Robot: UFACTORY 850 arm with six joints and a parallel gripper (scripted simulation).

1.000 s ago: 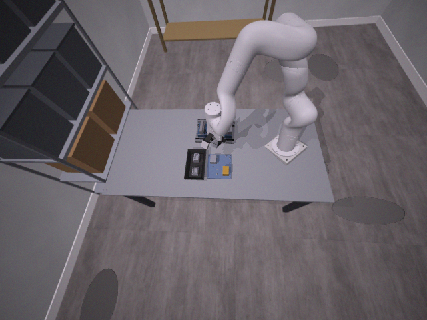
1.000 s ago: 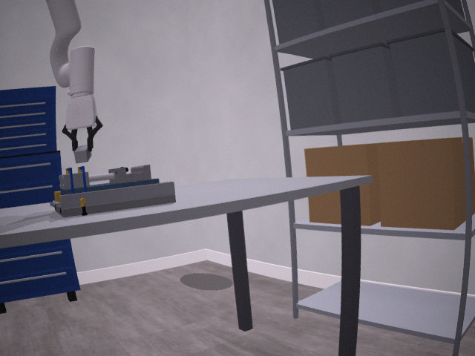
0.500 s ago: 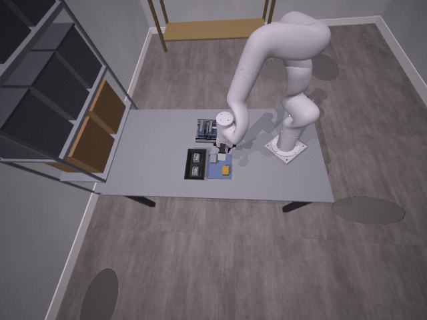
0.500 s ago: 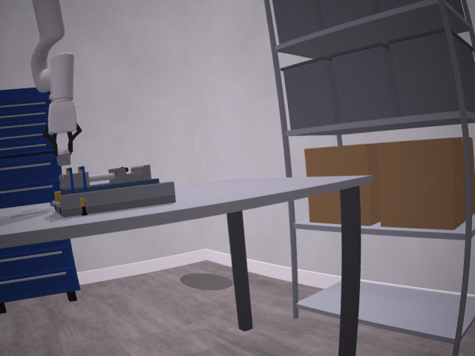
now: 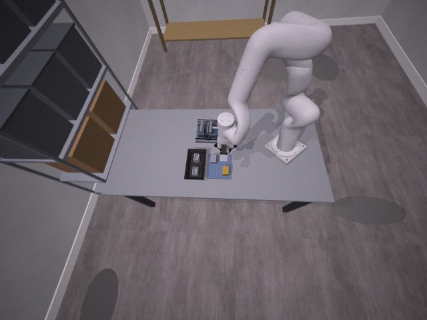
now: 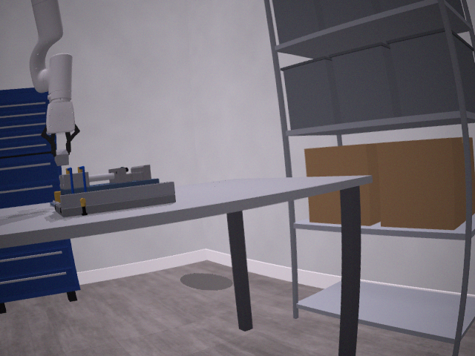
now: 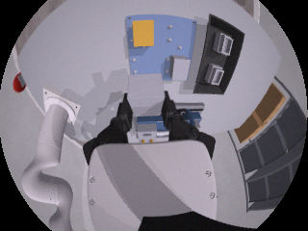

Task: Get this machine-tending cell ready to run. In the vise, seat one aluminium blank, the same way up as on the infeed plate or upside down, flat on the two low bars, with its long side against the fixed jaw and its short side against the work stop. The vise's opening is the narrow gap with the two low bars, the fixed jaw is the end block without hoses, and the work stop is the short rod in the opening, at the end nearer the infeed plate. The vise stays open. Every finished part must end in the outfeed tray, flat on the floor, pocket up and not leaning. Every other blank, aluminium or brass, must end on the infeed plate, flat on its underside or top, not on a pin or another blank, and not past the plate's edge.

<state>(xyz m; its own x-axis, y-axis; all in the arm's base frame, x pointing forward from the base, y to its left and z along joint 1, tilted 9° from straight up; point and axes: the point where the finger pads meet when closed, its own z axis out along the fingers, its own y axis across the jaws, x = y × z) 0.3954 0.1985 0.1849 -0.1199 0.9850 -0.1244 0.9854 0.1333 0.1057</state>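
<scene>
Right now the brass blank is 1 cm behind my hand, 9 cm to the left of it and 15 cm below it.
</scene>
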